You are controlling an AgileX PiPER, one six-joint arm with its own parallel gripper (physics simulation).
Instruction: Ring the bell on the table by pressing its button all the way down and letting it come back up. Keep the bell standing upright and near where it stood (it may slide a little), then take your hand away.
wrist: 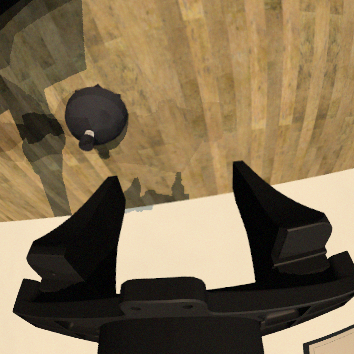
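Note:
The bell [96,114] is a dark, rounded dome on the wooden table, at the upper left of the wrist view. A small dark knob with a pale band [88,140] shows at the dome's lower edge and looks like its button. My gripper [175,181] is open, with its two black fingers wide apart and no thing between them. The fingertips are below and to the right of the bell in the view, apart from it. The bell's base is hidden under the dome.
The wooden table top [200,65] ends at a slanting edge, with a pale floor [185,240] beyond it. Dark shadows of the arm and gripper fall on the wood at the left and near the edge. A dark-edged, pale panel [335,345] shows at the bottom right corner.

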